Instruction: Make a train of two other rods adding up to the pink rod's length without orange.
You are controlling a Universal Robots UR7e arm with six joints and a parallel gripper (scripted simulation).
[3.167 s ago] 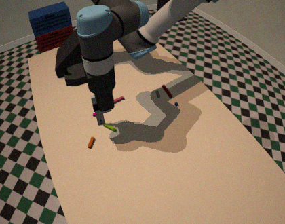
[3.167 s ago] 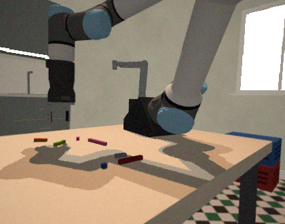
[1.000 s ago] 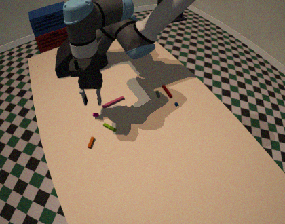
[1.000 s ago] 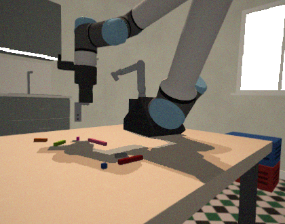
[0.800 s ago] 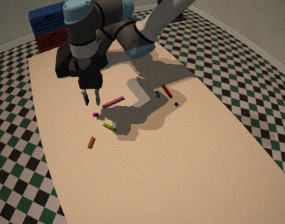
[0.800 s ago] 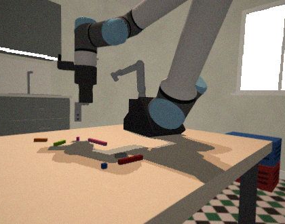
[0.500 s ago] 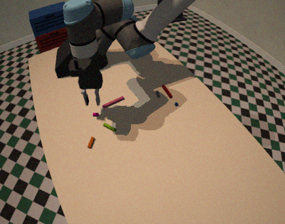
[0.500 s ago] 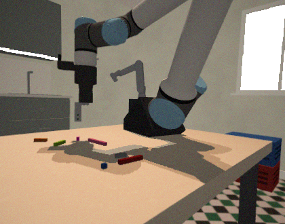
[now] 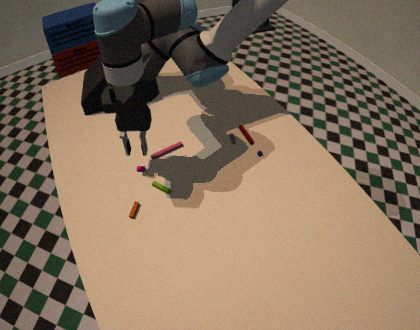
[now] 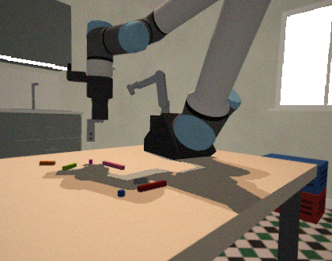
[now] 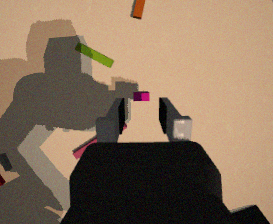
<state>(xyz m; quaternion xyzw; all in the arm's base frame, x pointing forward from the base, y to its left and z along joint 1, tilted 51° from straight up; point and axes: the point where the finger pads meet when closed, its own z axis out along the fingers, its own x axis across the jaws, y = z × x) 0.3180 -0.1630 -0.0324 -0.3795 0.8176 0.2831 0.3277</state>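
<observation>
Now: the magenta rod 80 mm below my hand. Round my hand: lime rod (80 mm ahead, 20 mm to the left, 80 mm below); then pink rod (20 mm behind, 80 mm to the left, 80 mm below); then orange rod (100 mm ahead, 60 mm to the right, 80 mm below).
</observation>
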